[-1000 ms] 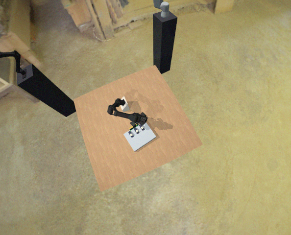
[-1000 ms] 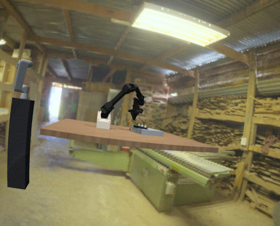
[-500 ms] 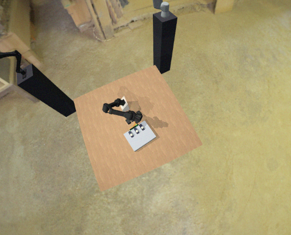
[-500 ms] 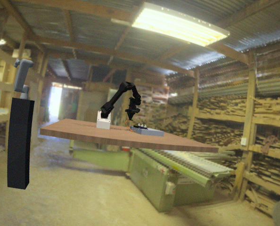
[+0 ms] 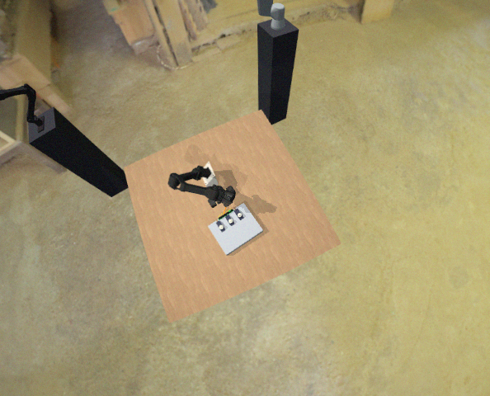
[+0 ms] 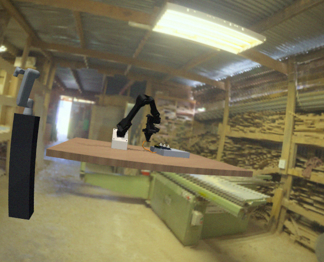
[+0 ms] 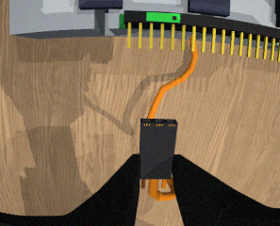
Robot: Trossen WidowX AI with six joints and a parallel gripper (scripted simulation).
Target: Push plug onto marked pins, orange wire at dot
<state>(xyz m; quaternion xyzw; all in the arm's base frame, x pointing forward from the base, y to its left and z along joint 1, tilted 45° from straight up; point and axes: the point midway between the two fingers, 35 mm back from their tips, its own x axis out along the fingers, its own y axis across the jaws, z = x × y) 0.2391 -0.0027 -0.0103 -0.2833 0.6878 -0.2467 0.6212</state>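
My gripper tip is 13 cm short of the white-topped servo, 3 cm to the left of it and 4 cm above it. Round my gripper tip: grey printed holder 24 cm ahead, 2 cm to the right, 7 cm below.
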